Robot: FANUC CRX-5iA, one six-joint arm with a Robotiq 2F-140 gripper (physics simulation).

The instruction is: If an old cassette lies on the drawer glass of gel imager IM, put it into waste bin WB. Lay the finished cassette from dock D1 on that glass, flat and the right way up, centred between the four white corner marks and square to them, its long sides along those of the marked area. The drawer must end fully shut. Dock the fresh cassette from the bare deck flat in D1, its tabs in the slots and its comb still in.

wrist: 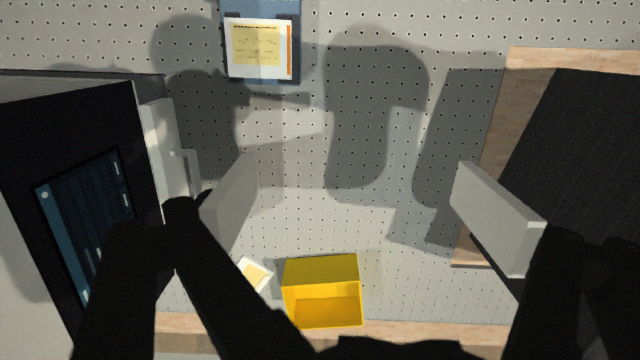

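The gel imager IM (75,125) stands at the left, its pale drawer front (162,135) and handle (191,172) facing right; the drawer glass does not show. A white cassette (257,47) with a yellow gel and an orange strip along its right side lies in the blue dock (260,9) at the top. Another white cassette (254,274) lies on the deck at lower centre, partly hidden by the left finger. The yellow waste bin WB (322,270) stands right of it, its visible floor bare. My gripper (354,178) is open and empty, high above the deck.
The perforated deck (320,220) has wooden edging (425,330) along the bottom. A large black object (580,150) stands on a wooden surface (570,57) at the right, beyond the right finger. The left finger overlaps the view close to the drawer handle. Broad shadows cross the deck.
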